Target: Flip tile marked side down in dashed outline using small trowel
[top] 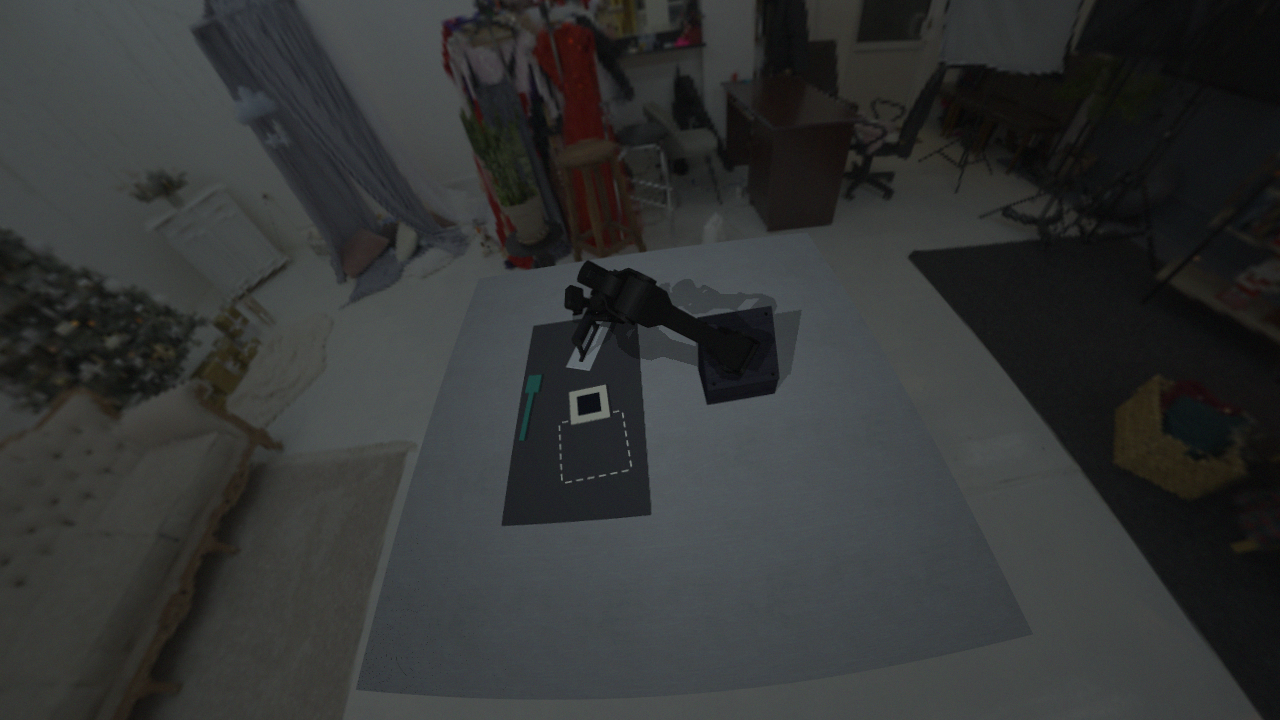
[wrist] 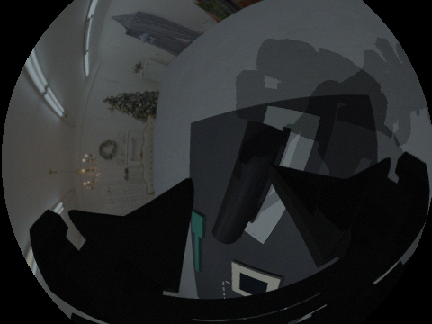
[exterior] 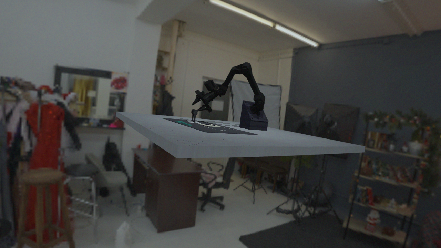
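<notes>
Now: the dark mat 22 cm to the left of my gripper tip, 12 cm below it and 1 cm ahead of it. The rest, counted from my gripper tip: teal trowel: 21 cm to the left, 15 cm ahead, 9 cm below; tile: 24 cm to the left, 9 cm below, 2 cm behind.
</notes>
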